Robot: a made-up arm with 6 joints.
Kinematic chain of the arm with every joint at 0, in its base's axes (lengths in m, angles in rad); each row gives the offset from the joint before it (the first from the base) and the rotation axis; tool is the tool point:
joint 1: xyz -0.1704 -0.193 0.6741 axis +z
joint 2: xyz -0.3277 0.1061 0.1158 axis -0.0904 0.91 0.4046
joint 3: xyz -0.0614 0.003 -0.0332 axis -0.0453 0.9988 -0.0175
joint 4: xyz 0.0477 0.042 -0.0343 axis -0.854 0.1 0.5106
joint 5: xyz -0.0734 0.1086 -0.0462 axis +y
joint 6: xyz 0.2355 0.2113 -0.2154 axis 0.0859 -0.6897 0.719
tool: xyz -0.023 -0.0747 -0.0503
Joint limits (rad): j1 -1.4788..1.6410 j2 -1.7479..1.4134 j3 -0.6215..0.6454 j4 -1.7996..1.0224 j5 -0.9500..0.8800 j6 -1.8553..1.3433
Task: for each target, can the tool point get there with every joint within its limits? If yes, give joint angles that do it. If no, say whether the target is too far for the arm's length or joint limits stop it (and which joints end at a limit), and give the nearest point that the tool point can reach.
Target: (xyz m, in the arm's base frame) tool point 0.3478 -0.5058 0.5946
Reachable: no: joint limits stop it (at a limit: joint 1, joint 3, joint 5, joint 6) | nearest point 0.2519 -0.3669 0.6360 | short by 0.174 m
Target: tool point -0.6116 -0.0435 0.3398
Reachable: yes | joints 0.2805 -0.1030 0.2323 0.7021 -0.1244 -0.9947
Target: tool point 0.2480 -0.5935 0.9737
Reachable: no: joint limits stop it (at a limit: joint 1, joint 2, joint 4, joint 6) | nearest point 0.1016 -0.5602 0.9387 | short by 0.154 m
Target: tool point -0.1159 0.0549 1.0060
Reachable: yes | joints -0.4249 -1.0274 0.1961 -0.6012 -0.7877 -1.0328
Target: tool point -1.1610 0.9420 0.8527
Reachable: no: too far | nearest point -0.8133 0.5437 0.8204 | short by 0.530 m
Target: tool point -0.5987 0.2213 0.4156
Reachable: yes | joints -0.2018 0.5471 0.1805 0.3847 -0.4074 -0.2882
